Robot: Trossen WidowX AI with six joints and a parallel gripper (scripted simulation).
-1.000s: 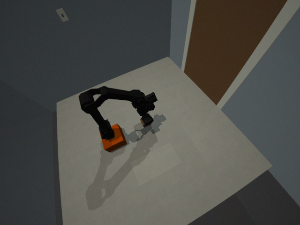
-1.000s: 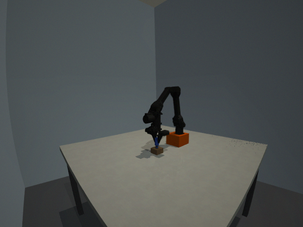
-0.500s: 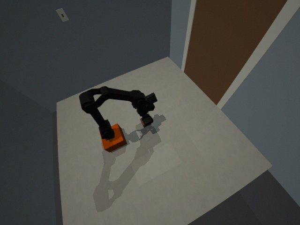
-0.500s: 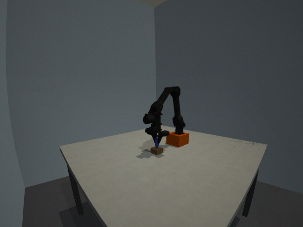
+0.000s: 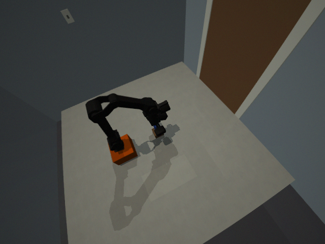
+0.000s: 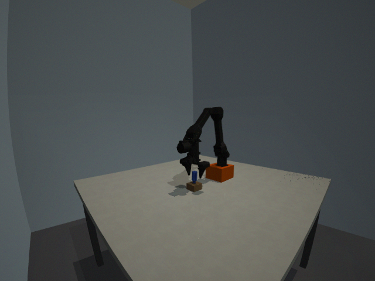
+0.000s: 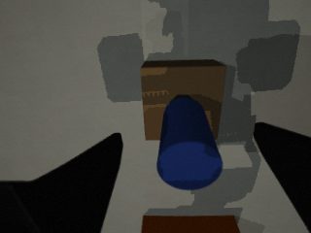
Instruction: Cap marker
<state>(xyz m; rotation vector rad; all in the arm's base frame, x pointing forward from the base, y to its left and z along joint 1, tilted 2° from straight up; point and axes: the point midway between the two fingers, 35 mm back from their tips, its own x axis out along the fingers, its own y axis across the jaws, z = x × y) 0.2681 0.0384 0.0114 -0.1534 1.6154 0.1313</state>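
The blue cap lies 10 mm above my gripper tip. Also, from my gripper tip: brown holder block (60 mm below).
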